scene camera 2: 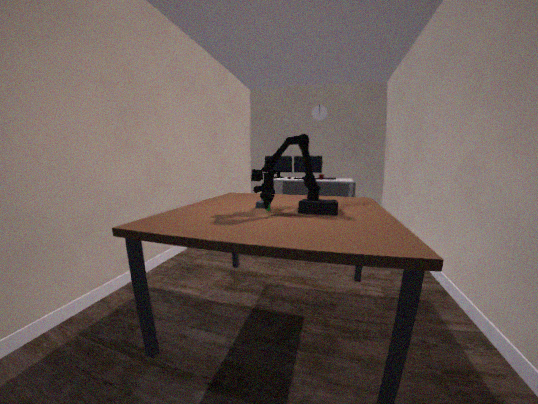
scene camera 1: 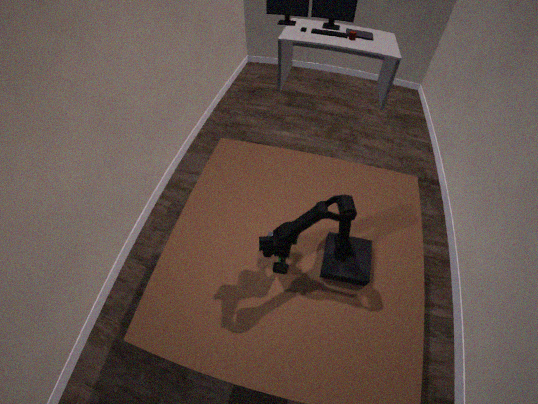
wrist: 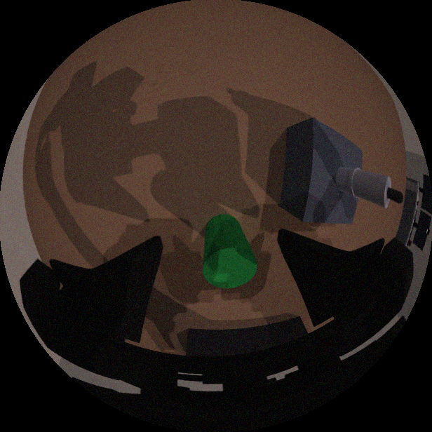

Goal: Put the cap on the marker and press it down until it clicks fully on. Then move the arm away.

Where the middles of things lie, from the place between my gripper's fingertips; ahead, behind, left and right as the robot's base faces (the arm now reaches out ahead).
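There is the blue-grey block (wrist: 313,152), 50 mm ahead of my hand and 90 mm to the right of it. Then the green cap (wrist: 228,261): my hand is 10 mm below it. Of the things named here, going by their middles, that cap is the nearest to my hand.
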